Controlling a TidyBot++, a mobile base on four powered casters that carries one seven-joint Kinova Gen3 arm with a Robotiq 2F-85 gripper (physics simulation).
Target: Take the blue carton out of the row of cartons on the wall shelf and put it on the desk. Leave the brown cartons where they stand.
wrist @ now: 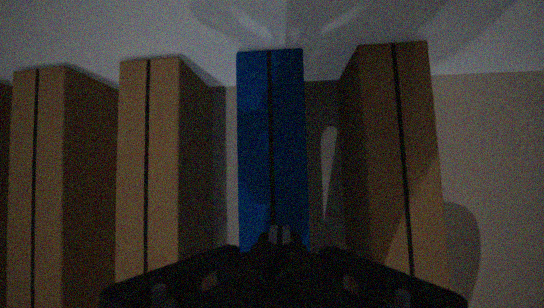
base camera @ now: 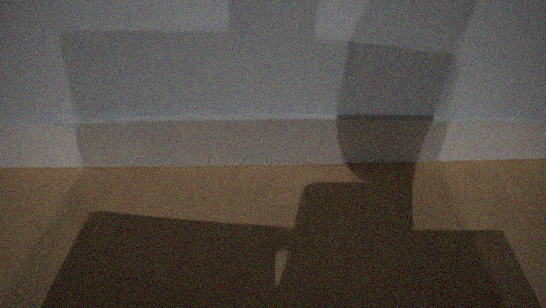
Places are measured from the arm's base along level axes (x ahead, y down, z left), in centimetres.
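Pixels of known places: gripper, between the fingertips: (wrist: 280, 238).
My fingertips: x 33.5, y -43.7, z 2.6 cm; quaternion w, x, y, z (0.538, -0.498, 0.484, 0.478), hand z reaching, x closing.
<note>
For each thing: its top centre in the pictures, then the offset to it from my fingertips. "spot": a spot on its surface instead. Level surfaces: height alone.
- blue carton, centre of its top: (wrist: 273, 213) dx +1.7, dy +0.0, dz +0.6 cm
- brown carton, a spot on its surface: (wrist: 4, 150) spot: dx +4.8, dy +2.7, dz +27.7 cm
- wooden floor, height of its surface: dy +83.4 cm
The blue carton (wrist: 271, 140) stands upright in the row in the wrist view, with a dark line down its front face. Brown cartons stand on both sides of it, one (wrist: 162, 165) to its left, another (wrist: 49, 175) further left, and one (wrist: 410, 150) to its right. Gaps separate the blue carton from its neighbours. My gripper (wrist: 280, 238) is shut, its fingertips together and nothing between them. The fingertips are in front of the lower part of the blue carton and hide its bottom; whether they touch it cannot be told. The desk does not show in either view.
The edge of another brown carton (wrist: 4, 150) shows at the far left of the wrist view. A wall (wrist: 490, 150) is behind the row. In the base camera view, a pale wall (base camera: 150, 15) with a skirting board (base camera: 495, 140) meets the wooden floor (base camera: 200, 195), with dark shadows across them.
</note>
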